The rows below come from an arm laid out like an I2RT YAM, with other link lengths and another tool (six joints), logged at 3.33 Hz.
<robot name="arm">
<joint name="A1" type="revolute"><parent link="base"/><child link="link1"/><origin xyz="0 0 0.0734"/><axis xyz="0 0 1"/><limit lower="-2.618" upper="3.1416"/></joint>
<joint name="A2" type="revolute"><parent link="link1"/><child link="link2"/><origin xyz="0.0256 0.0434 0.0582"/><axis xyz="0 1 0"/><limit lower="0" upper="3.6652"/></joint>
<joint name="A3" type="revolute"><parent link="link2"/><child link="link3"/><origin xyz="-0.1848 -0.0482 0"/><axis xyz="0 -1 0"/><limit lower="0" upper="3.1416"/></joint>
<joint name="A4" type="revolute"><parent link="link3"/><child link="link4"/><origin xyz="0.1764 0.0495 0.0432"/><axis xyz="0 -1 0"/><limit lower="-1.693" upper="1.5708"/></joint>
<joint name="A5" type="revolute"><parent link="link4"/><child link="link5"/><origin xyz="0.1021 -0.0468 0.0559"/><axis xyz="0 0 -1"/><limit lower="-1.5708" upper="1.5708"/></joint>
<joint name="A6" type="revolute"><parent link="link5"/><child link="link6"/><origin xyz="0.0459 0 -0.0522"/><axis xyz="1 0 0"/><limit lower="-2.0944" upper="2.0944"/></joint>
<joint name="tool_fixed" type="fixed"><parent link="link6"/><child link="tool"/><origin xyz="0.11 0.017 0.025" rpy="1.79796 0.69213 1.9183"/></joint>
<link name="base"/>
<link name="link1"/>
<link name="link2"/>
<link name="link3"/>
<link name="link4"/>
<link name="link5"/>
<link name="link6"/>
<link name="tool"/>
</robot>
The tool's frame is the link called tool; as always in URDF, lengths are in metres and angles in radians.
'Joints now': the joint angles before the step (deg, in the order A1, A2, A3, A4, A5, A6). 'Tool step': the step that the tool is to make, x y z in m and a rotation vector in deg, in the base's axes. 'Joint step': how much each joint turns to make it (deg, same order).
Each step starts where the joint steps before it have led.
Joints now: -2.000 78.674 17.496 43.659 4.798 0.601
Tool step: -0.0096 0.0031 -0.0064 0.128 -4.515 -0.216
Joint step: 0.940 9.885 -7.134 21.479 1.048 0.547
